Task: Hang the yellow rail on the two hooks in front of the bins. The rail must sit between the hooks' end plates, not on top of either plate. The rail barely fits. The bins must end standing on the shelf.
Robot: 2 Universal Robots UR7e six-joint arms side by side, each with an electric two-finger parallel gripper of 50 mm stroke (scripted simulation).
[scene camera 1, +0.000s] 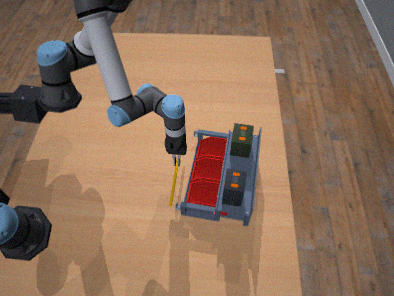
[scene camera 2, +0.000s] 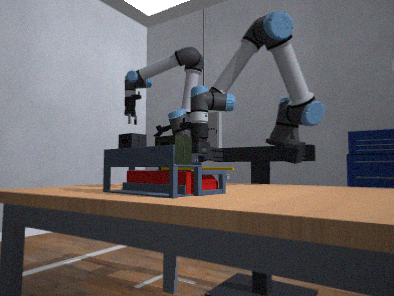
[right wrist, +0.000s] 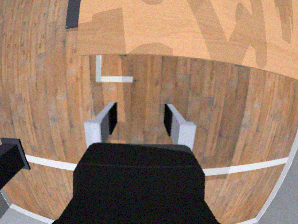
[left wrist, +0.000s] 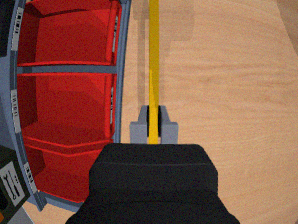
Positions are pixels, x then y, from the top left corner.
Scene:
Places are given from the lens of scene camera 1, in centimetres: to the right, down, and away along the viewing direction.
grey-blue shelf (scene camera 1: 250, 165): 22, 7, 133

